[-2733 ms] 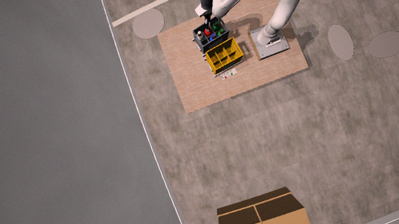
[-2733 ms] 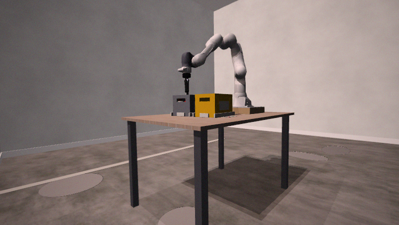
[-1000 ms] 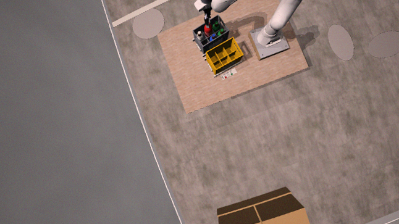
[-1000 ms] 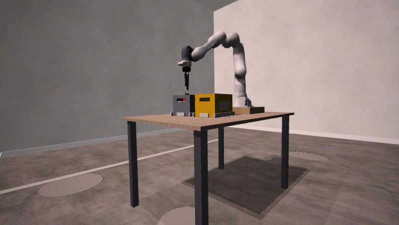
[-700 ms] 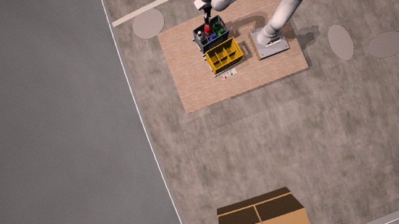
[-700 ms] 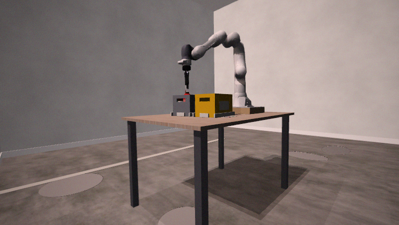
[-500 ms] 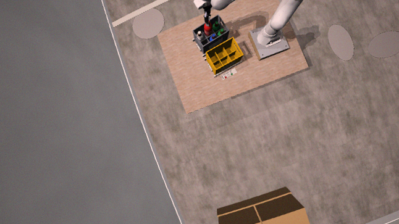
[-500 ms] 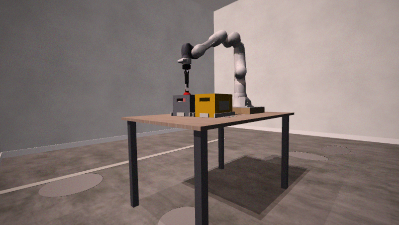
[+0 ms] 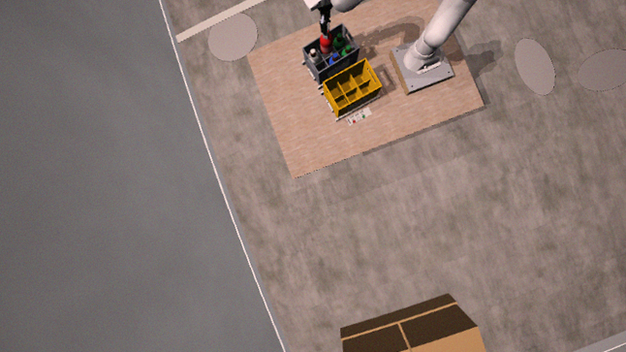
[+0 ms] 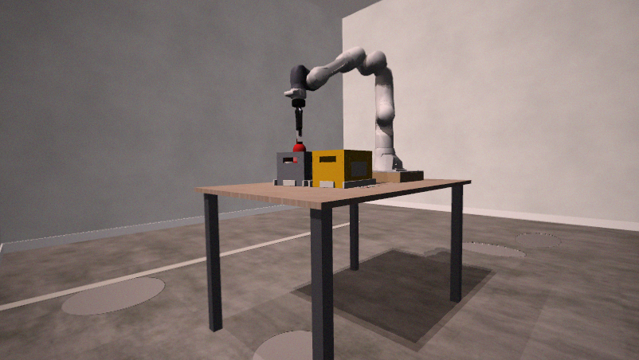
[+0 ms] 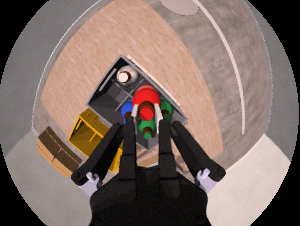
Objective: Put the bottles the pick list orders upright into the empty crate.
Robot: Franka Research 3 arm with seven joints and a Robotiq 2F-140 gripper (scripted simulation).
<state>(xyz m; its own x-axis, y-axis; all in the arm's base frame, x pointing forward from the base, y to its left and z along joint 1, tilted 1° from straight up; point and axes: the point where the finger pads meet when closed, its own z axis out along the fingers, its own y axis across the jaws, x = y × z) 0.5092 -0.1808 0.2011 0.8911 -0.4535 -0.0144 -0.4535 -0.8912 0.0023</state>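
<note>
Now: the red bottle 8 cm below my hand. Also, from my hand: blue bottle: 3 cm behind, 8 cm to the left, 18 cm below; white bottle: 9 cm ahead, 2 cm to the left, 18 cm below; grey crate: 1 cm behind, 4 cm to the left, 19 cm below.
</note>
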